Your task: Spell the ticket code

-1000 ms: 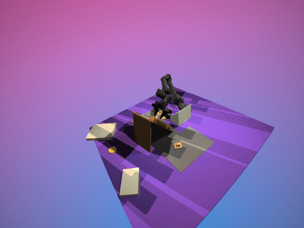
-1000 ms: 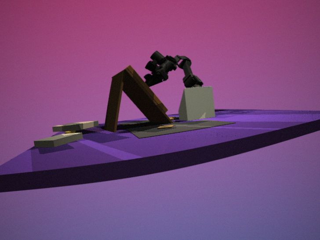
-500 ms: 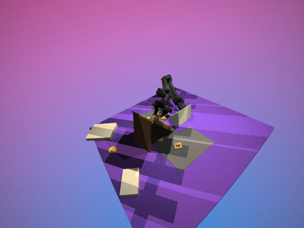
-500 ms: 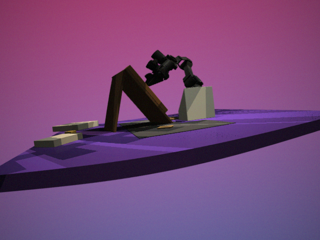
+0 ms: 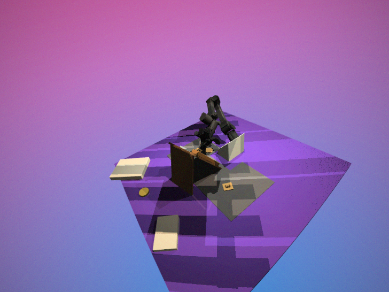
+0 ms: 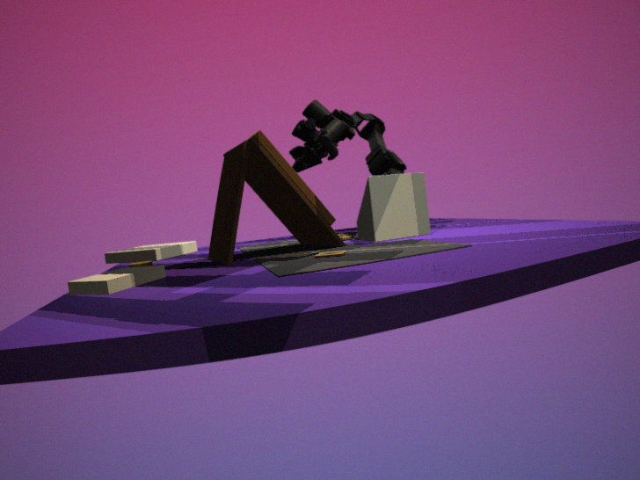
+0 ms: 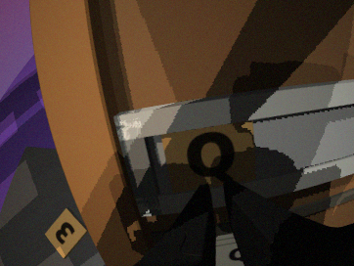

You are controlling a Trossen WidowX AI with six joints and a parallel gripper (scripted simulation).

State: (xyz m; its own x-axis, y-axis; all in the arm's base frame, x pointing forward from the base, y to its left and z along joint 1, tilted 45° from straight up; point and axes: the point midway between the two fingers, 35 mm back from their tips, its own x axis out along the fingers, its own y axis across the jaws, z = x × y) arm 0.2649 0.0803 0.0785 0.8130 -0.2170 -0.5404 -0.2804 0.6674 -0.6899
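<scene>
Now: gripper tip 3 cm past the letter tile, 22 cm to the right of it and 20 cm above it. From my gripper tip the other things lie so: white ticket (1 cm behind, 3 cm to the right, 11 cm below); then grey mat (10 cm behind, 20 cm below); then yellow disc (44 cm ahead, 10 cm to the right, 19 cm below).
</scene>
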